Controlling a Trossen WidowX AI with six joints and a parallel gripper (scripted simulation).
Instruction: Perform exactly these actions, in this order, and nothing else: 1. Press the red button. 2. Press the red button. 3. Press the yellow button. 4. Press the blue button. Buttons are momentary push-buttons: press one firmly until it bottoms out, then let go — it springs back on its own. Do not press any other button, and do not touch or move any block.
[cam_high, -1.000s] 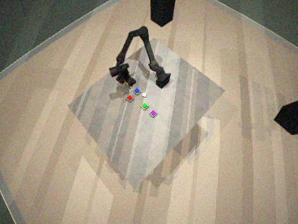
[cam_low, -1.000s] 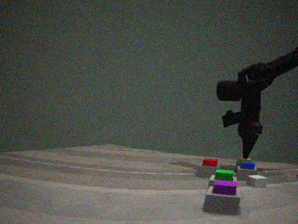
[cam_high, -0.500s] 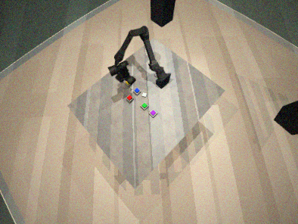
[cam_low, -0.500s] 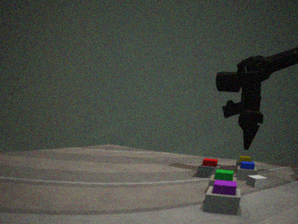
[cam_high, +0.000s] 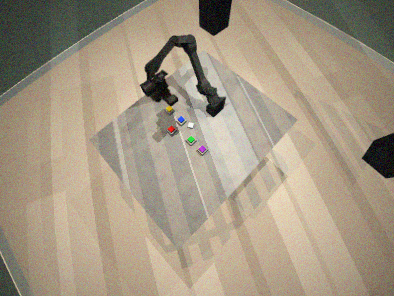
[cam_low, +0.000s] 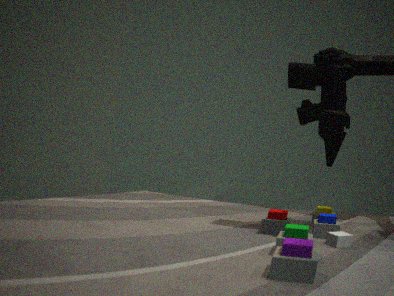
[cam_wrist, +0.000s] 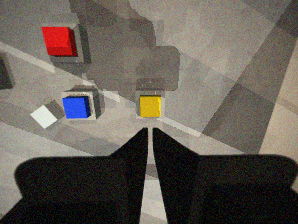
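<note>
Right now my gripper tip is 110 mm to the right of the blue button and 90 mm above it. Round my gripper tip: small white block (180 mm to the left, 110 mm below, 30 mm behind); yellow button (90 mm below); red button (120 mm to the left, 90 mm below, 90 mm ahead).
</note>
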